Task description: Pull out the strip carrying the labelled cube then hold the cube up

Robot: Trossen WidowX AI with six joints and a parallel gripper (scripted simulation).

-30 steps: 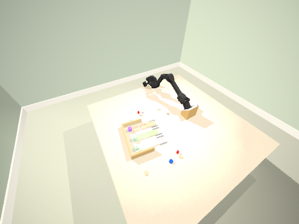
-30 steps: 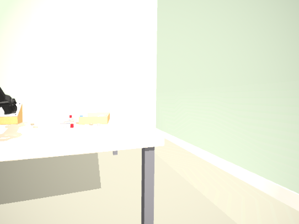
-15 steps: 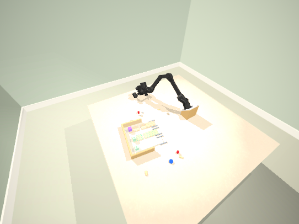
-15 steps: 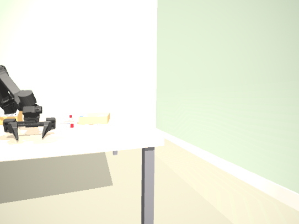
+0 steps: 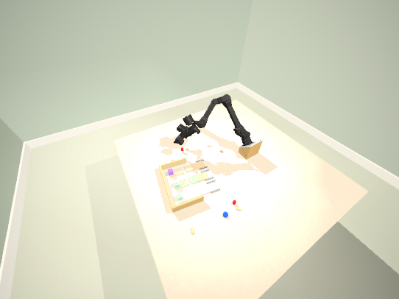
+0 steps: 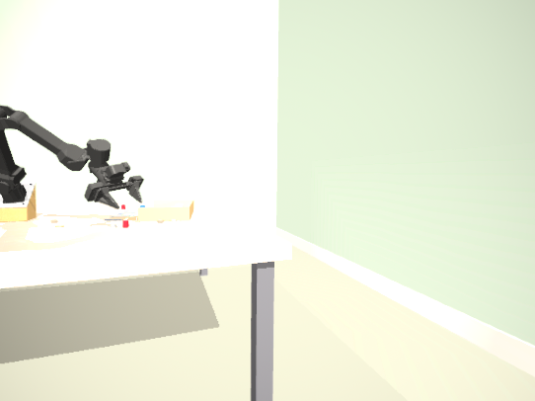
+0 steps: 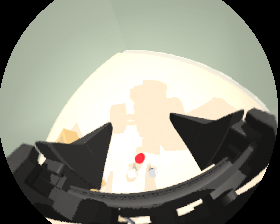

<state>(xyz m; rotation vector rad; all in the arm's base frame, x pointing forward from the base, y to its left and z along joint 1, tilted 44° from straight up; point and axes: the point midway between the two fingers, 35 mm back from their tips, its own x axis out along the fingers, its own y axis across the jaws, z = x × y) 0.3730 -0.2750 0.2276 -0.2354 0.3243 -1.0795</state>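
Now: the teal-dotted strip 40 mm ahead of my gripper tip, 330 mm to the left of it and 80 mm below it.
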